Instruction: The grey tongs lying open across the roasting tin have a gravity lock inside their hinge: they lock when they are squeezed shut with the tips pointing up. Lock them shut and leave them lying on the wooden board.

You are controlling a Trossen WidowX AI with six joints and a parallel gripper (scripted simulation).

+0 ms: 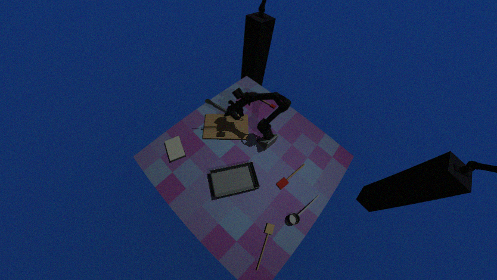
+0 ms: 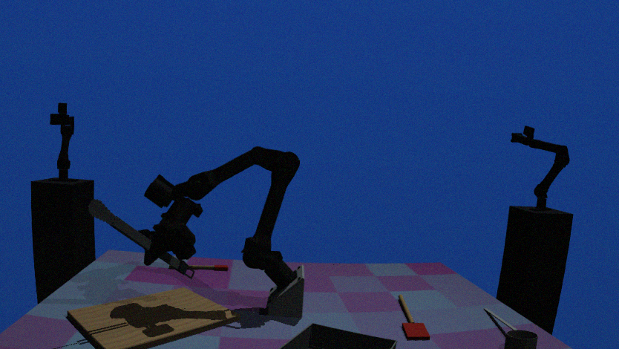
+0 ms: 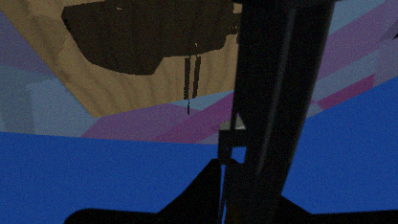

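Right now the wooden board is 13 cm below my gripper tip, 1 cm to the left of it and 1 cm behind it. The rest, counted from my gripper tip: roasting tin (39 cm to the left, 24 cm ahead, 11 cm below); beige block (42 cm ahead, 13 cm below, 9 cm to the right); red-tipped brush (46 cm behind, 14 cm below, 6 cm to the left).
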